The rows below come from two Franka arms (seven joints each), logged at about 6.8 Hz.
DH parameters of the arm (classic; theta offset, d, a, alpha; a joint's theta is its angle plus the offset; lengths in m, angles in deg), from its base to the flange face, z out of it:
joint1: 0 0.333 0 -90
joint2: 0 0 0 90
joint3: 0 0.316 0.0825 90
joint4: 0 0 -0.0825 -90
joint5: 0 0.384 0 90
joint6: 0 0 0.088 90
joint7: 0 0.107 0 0
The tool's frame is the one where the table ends.
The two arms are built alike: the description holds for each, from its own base.
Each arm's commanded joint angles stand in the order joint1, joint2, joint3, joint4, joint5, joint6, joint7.
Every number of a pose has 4 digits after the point.
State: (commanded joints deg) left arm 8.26 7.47 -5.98 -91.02 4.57 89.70 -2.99; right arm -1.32 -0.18 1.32 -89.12 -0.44 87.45 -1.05
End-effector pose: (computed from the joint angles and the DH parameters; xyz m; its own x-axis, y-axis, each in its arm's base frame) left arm 0.5844 0.0352 0.5419 0.9848 0.0905 -0.1485 0.0804 -0.9941 -0.0731; right arm 0.5491 -0.0008 0.6296 0.9995 0.0180 -0.0261 0.0182 -0.9998 0.0073
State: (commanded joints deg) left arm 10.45 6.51 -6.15 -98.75 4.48 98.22 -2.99; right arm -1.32 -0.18 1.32 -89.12 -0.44 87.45 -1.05
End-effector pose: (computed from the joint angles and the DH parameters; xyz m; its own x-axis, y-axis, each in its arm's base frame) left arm 0.5818 0.0535 0.4997 0.9863 0.1144 -0.1187 0.1066 -0.9919 -0.0695; right arm 0.5491 -0.0008 0.6296 0.9995 0.0180 -0.0261 0.0182 -0.9998 0.0073
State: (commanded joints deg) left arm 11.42 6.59 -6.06 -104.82 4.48 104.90 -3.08; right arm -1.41 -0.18 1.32 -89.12 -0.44 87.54 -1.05
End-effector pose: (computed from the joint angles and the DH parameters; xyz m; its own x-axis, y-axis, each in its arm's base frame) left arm 0.5778 0.0625 0.4583 0.9860 0.1255 -0.1098 0.1187 -0.9907 -0.0667; right arm 0.5493 -0.0017 0.6297 0.9996 0.0164 -0.0246 0.0166 -0.9998 0.0073
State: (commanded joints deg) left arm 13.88 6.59 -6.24 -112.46 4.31 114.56 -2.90; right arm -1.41 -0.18 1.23 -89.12 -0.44 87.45 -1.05
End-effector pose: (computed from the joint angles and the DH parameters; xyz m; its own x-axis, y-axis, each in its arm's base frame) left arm 0.5675 0.0821 0.4100 0.9856 0.1514 -0.0754 0.1473 -0.9874 -0.0572; right arm 0.5491 -0.0026 0.6296 0.9995 0.0148 -0.0261 0.0150 -0.9999 0.0073
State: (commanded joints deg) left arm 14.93 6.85 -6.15 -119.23 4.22 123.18 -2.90; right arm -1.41 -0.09 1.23 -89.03 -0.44 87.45 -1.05
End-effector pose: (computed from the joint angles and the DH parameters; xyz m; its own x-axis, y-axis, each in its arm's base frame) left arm 0.5539 0.0895 0.3666 0.9855 0.1627 -0.0482 0.1604 -0.9858 -0.0493; right arm 0.5496 -0.0026 0.6295 0.9995 0.0148 -0.0261 0.0150 -0.9999 0.0072
